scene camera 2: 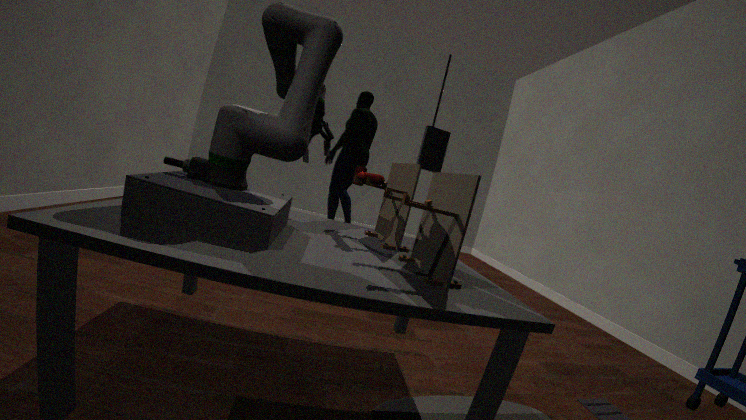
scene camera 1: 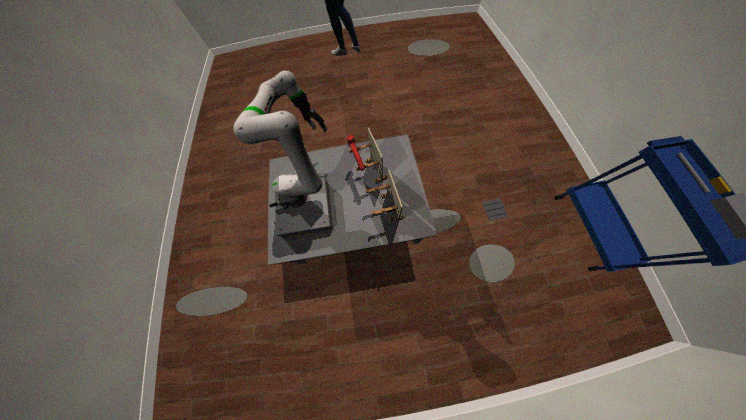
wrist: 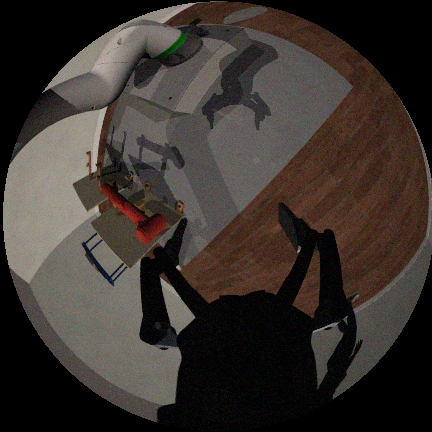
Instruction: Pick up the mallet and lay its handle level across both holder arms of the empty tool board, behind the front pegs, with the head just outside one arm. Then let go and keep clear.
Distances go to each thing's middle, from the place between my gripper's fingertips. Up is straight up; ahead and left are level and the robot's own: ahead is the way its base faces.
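Red mallet (wrist: 148, 227): 30 mm below my hand, 180 mm ahead of it and 270 mm to the right of it.
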